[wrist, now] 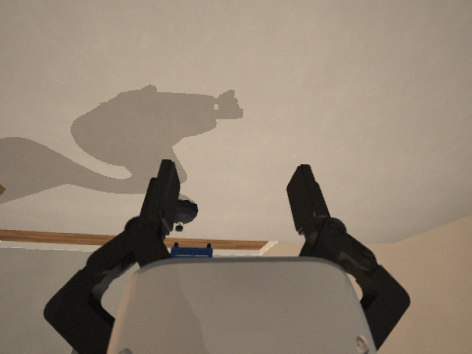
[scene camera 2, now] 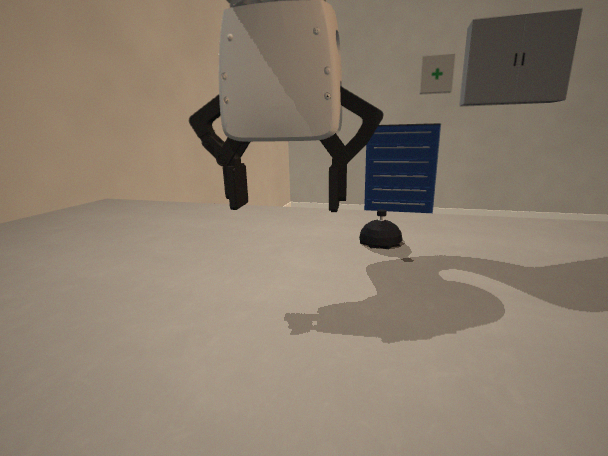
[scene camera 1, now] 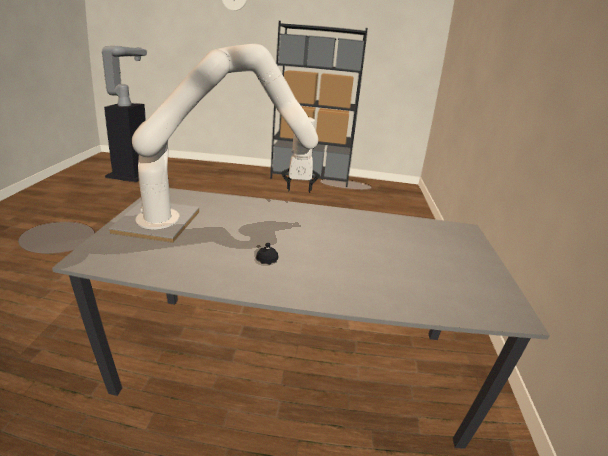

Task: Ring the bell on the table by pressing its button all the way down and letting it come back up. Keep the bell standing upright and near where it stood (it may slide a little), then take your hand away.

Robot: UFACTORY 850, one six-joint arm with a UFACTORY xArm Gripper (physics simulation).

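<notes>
A black dome-shaped bell [scene camera 1: 267, 256] [scene camera 2: 381, 234] [wrist: 188, 212] stands upright on the grey table [scene camera 1: 380, 270] [scene camera 2: 200, 350] [wrist: 350, 90]. Its small button [scene camera 1: 267, 245] [scene camera 2: 381, 213] [wrist: 179, 228] stands up on a short stem above the dome. My gripper [scene camera 1: 299, 190] [scene camera 2: 284, 207] [wrist: 236, 174] is open and empty, its fingers wide apart. It hangs above the table, apart from the bell, toward the shelf side in scene camera 1. In the wrist view the left finger partly covers the bell.
The arm's base plate [scene camera 1: 184, 227] sits at the table's left end in scene camera 1. The arm's shadow falls near the bell. Beyond the table stand a shelf rack [scene camera 1: 362, 70], a black pedestal [scene camera 1: 125, 142] with a grey arm, and a blue drawer cabinet [scene camera 2: 402, 169] [wrist: 192, 252].
</notes>
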